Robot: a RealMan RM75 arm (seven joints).
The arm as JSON. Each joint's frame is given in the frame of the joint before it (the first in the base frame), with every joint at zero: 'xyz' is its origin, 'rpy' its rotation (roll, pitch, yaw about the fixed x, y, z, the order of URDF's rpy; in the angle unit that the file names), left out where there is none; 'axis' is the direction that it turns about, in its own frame. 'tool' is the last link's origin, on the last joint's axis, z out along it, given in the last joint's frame.
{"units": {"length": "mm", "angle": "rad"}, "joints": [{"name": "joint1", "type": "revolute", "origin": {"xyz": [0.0, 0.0, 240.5], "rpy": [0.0, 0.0, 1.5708]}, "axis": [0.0, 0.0, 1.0]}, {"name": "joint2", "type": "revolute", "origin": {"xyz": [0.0, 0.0, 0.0], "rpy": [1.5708, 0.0, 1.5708]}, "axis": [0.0, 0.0, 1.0]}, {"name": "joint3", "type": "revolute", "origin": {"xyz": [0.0, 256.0, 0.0], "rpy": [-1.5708, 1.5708, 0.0]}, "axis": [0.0, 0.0, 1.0]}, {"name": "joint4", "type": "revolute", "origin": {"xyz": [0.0, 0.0, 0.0], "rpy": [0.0, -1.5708, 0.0]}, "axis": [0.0, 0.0, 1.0]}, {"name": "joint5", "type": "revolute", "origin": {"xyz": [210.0, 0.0, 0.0], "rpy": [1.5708, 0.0, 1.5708]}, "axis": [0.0, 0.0, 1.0]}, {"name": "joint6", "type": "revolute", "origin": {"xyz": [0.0, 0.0, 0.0], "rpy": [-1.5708, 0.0, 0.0]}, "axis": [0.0, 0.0, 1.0]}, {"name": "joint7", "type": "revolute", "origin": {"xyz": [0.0, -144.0, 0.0], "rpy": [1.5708, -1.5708, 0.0]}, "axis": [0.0, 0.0, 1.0]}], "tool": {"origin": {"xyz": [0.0, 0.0, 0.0], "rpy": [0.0, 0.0, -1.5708]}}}
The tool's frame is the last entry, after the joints.
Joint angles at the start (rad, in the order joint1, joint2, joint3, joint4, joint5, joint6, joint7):
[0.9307, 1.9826, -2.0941, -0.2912, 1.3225, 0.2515, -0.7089]
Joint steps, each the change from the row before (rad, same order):
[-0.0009, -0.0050, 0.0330, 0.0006, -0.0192, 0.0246, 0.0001]
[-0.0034, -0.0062, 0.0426, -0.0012, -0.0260, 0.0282, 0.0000]
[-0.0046, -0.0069, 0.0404, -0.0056, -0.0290, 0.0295, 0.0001]
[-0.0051, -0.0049, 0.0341, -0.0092, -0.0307, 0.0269, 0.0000]
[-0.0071, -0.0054, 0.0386, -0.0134, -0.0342, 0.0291, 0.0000]
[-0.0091, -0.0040, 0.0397, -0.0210, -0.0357, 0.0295, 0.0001]
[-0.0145, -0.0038, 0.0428, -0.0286, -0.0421, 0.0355, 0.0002]
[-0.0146, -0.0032, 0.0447, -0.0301, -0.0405, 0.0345, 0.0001]
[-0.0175, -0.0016, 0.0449, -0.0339, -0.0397, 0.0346, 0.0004]
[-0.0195, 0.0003, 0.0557, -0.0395, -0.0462, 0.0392, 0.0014]
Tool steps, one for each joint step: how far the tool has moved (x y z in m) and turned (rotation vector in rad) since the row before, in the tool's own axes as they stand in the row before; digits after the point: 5 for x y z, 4 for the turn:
[0.00099, -0.00314, -0.00108, -0.0054, 0.0120, 0.0132]
[0.00153, -0.00405, -0.00146, -0.0056, 0.0130, 0.0168]
[0.00122, -0.00368, -0.00168, -0.0071, 0.0124, 0.0116]
[0.00079, -0.00207, -0.00146, -0.0083, 0.0105, 0.0033]
[0.00053, -0.00226, -0.00182, -0.0091, 0.0091, 0.0041]
[-0.00069, -0.00095, -0.00199, -0.0119, 0.0043, 0.0025]
[0.00037, -0.00078, -0.00242, -0.0143, 0.0063, 0.0004]
[-0.00035, -0.00122, -0.00279, -0.0125, 0.0029, 0.0028]
[0.00000, -0.00101, -0.00300, -0.0123, 0.0013, 0.0045]
[-0.00066, -0.00152, -0.00381, -0.0118, -0.0015, 0.0088]

